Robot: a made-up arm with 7 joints. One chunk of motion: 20 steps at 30 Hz.
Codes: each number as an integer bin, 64 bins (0 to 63) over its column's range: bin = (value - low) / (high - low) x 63, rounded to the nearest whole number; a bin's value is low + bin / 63 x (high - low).
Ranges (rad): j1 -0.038..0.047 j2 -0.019..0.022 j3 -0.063..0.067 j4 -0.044..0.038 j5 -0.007..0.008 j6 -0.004..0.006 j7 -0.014..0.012
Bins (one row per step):
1: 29 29 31 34 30 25 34
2: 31 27 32 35 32 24 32
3: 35 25 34 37 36 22 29
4: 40 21 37 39 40 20 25
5: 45 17 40 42 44 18 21
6: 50 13 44 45 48 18 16
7: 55 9 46 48 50 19 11
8: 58 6 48 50 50 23 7
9: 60 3 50 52 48 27 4
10: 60 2 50 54 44 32 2
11: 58 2 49 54 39 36 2
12: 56 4 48 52 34 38 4
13: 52 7 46 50 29 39 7
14: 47 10 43 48 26 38 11
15: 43 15 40 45 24 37 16
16: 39 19 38 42 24 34 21
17: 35 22 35 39 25 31 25
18: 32 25 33 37 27 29 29
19: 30 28 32 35 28 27 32
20: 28 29 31 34 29 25 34
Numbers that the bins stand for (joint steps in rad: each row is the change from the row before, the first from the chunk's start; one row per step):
1: 0.00113 -0.00013 0.00097 0.00025 0.00014 -0.00003 0.00003
2: 0.00383 -0.00143 0.00303 0.00156 0.00062 -0.00019 -0.00079
3: 0.00922 -0.00273 0.00716 0.00416 0.00157 -0.00051 -0.00203
4: 0.01597 -0.00533 0.01335 0.00676 0.00252 -0.00083 -0.00368
5: 0.02271 -0.00794 0.01954 0.01067 0.00348 -0.00114 -0.00533
6: 0.02946 -0.01054 0.02779 0.01457 0.00443 -0.00114 -0.00740
7: 0.03621 -0.01314 0.03192 0.01848 0.00490 -0.00098 -0.00946
8: 0.04025 -0.01510 0.03605 0.02108 0.00490 -0.00035 -0.01111
9: 0.04295 -0.01705 0.04017 0.02368 0.00443 0.00029 -0.01235
10: 0.04295 -0.01770 0.04017 0.02629 0.00348 0.00108 -0.01317
11: 0.04025 -0.01770 0.03811 0.02629 0.00229 0.00171 -0.01317
12: 0.03756 -0.01640 0.03605 0.02368 0.00110 0.00203 -0.01235
13: 0.03216 -0.01444 0.03192 0.02108 -0.00010 0.00219 -0.01111
14: 0.02541 -0.01249 0.02573 0.01848 -0.00081 0.00203 -0.00946
15: 0.02002 -0.00924 0.01954 0.01457 -0.00129 0.00187 -0.00740
16: 0.01462 -0.00663 0.01541 0.01067 -0.00129 0.00140 -0.00533
17: 0.00922 -0.00468 0.00922 0.00676 -0.00105 0.00092 -0.00368
18: 0.00517 -0.00273 0.00510 0.00416 -0.00057 0.00060 -0.00203
19: 0.00248 -0.00078 0.00303 0.00156 -0.00033 0.00029 -0.00079
20: -0.00022 -0.00013 0.00097 0.00025 -0.00010 -0.00003 0.00003

